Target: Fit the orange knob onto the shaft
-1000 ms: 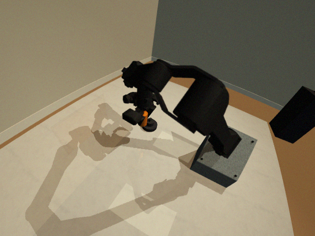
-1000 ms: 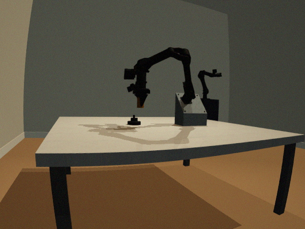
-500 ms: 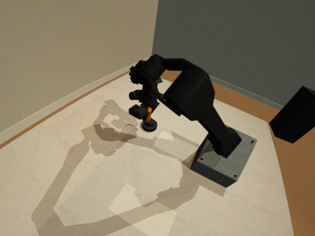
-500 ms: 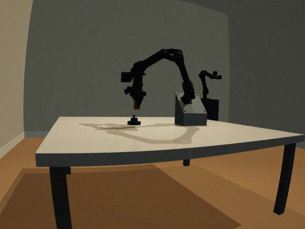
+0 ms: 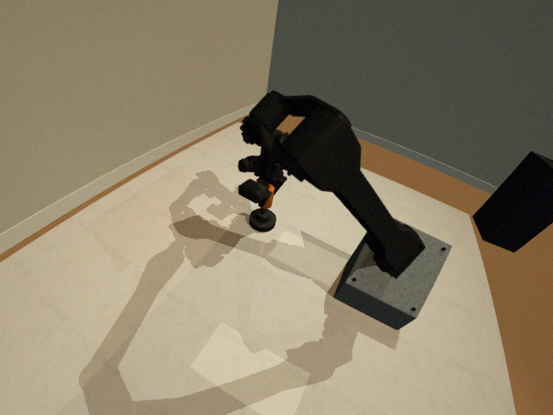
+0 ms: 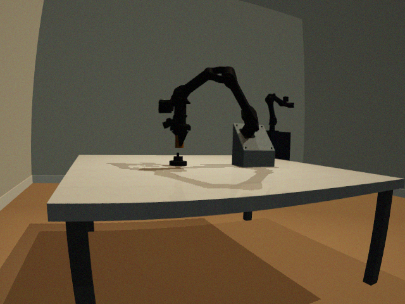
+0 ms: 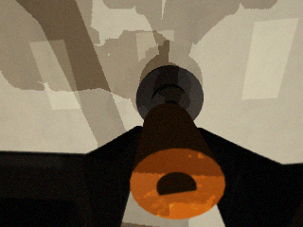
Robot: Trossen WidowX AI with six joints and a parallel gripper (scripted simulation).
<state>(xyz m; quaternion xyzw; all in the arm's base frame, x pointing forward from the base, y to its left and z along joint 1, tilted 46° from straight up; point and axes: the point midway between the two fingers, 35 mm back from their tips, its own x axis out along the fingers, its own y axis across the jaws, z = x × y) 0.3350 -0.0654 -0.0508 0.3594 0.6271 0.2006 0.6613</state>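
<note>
Now: gripper tip 6 cm above the pedestal and 1 cm to the left of it. Round my gripper tip: orange knob (2 cm above).
</note>
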